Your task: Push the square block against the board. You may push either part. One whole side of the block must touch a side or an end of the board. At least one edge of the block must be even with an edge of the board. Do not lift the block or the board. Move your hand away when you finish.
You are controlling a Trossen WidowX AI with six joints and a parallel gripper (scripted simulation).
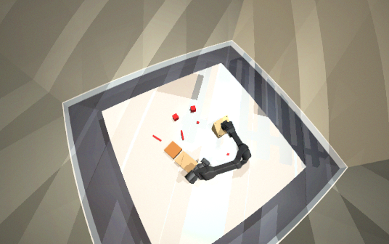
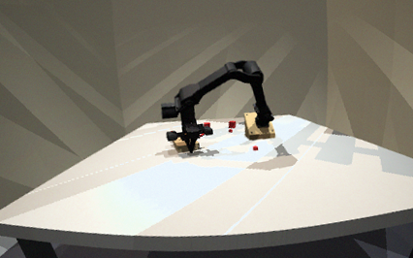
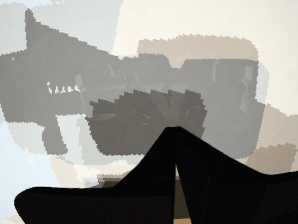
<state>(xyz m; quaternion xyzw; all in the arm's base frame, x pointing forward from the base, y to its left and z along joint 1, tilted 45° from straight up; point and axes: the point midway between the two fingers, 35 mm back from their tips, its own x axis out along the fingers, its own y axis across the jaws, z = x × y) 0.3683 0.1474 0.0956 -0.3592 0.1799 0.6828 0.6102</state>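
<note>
Now: the tan board 30 mm ahead of my gripper tip, 100 mm to the right of it and 10 mm above it. Also, from my gripper tip: orange square block (60 mm ahead, 240 mm to the right, 10 mm above).
</note>
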